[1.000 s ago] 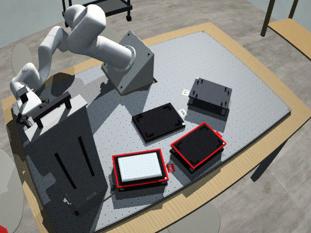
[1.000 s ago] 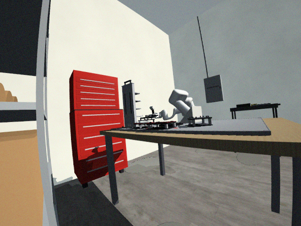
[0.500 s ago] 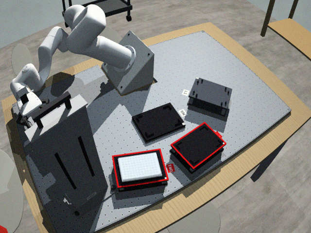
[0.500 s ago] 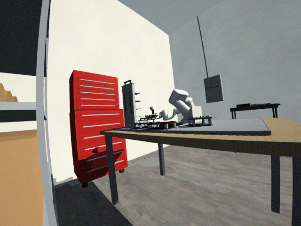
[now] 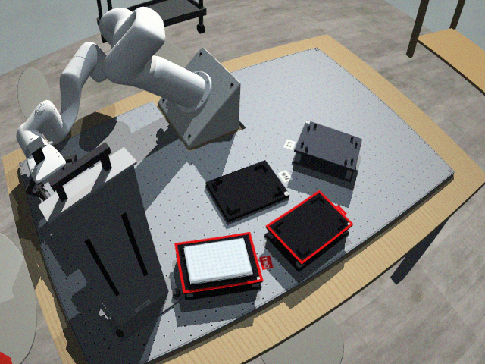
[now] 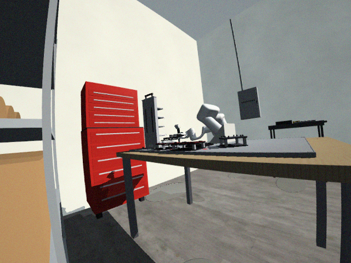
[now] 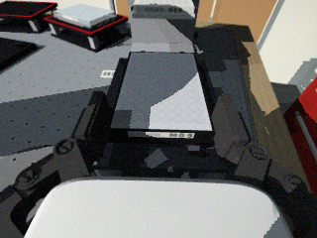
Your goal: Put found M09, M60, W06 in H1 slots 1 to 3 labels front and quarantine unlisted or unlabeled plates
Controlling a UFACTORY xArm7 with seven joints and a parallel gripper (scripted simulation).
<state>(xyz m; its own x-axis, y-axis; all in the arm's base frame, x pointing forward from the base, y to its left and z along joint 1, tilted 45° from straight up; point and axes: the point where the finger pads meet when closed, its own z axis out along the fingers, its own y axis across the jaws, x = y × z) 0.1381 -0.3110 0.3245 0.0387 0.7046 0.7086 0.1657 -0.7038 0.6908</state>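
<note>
The dark-framed plate lies 50 mm ahead of my hand, 20 mm below it and 10 mm to the left of it. Also, from my hand: plate hotel H1: 310 mm ahead, 120 mm above, 50 mm to the left; then white well plate: 320 mm ahead, 240 mm to the left, 40 mm below; then black nest N6: 420 mm to the left, 180 mm ahead, 80 mm below.
</note>
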